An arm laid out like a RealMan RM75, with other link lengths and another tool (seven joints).
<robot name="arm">
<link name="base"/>
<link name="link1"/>
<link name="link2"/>
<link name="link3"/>
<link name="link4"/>
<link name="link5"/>
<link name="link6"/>
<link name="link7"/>
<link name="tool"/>
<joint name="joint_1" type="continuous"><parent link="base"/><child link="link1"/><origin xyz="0.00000 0.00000 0.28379" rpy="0.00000 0.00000 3.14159"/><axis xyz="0 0 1"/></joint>
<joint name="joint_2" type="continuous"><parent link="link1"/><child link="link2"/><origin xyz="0.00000 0.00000 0.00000" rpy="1.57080 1.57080 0.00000"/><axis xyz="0 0 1"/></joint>
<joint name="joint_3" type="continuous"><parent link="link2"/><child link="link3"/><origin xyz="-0.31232 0.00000 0.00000" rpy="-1.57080 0.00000 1.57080"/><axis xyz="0 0 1"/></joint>
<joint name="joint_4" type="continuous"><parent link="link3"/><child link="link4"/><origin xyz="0.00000 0.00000 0.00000" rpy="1.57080 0.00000 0.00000"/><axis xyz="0 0 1"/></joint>
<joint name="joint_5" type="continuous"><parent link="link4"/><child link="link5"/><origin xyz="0.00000 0.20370 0.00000" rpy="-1.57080 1.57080 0.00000"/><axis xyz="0 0 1"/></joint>
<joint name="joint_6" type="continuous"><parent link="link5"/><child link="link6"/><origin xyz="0.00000 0.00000 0.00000" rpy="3.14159 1.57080 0.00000"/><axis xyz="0 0 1"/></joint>
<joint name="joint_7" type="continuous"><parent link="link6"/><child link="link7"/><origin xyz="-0.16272 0.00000 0.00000" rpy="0.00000 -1.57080 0.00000"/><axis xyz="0 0 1"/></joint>
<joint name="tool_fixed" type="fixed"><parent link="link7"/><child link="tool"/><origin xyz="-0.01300 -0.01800 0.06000" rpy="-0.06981 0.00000 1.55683"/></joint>
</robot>
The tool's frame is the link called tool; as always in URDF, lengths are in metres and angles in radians. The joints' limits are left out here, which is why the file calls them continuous.
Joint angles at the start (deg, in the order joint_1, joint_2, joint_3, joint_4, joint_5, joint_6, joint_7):
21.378, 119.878, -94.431, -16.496, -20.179, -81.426, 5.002
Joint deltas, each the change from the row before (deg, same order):
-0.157, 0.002, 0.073, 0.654, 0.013, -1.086, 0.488
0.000, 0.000, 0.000, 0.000, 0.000, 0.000, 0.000
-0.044, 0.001, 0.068, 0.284, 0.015, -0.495, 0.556
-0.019, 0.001, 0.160, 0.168, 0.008, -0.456, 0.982
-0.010, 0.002, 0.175, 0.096, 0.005, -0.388, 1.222
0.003, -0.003, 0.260, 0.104, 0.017, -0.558, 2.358
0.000, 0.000, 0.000, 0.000, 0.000, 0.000, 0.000
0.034, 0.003, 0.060, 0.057, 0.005, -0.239, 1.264
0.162, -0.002, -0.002, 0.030, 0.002, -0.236, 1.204
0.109, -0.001, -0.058, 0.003, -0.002, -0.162, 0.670
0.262, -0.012, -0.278, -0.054, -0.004, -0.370, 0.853
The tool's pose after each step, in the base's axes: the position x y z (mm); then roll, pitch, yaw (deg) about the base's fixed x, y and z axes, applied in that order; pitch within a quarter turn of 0, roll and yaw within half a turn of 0. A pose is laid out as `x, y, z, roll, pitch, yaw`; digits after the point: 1 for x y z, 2 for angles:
267.1, 386.8, -37.8, 106.19, -32.00, -150.47
267.1, 386.8, -37.8, 106.19, -32.00, -150.47
267.4, 385.5, -37.4, 106.15, -32.68, -150.53
267.3, 384.8, -36.7, 106.06, -33.74, -150.63
267.0, 384.3, -36.0, 106.02, -35.01, -150.81
266.3, 383.6, -35.0, 106.09, -37.38, -151.26
266.3, 383.6, -35.0, 106.09, -37.38, -151.26
265.8, 383.3, -35.0, 106.26, -38.64, -151.56
264.2, 383.5, -35.1, 106.50, -39.85, -151.69
262.9, 383.6, -35.3, 106.67, -40.54, -151.72
259.4, 383.5, -35.8, 107.02, -41.48, -151.41

